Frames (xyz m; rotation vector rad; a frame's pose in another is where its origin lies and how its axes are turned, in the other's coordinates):
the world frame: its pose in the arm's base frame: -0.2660 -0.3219 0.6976 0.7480 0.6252 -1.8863
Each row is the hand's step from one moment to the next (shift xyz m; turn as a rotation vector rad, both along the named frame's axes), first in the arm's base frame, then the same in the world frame.
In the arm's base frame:
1: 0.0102 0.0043 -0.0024 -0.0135 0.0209 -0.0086
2: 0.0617 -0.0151 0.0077 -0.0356 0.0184 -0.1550
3: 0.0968 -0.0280 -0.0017 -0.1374 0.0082 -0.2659
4: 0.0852 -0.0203 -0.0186 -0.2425 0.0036 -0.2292
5: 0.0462 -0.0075 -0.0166 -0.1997 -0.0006 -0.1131
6: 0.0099 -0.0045 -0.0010 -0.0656 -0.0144 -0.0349
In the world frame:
1: -0.0042 0.0079 -0.0069 -0.0017 -0.0197 -0.0174
2: -0.0173 0.0616 0.0018 0.1138 -0.0244 -0.1100
3: -0.0145 0.0997 -0.0035 0.2347 -0.1025 -0.1550
4: -0.0029 0.0877 -0.0177 0.2461 -0.2005 -0.1031
5: 0.0011 0.0468 -0.0165 0.1497 -0.1712 -0.0311
6: 0.0001 0.0109 0.0002 0.0560 -0.0509 0.0012

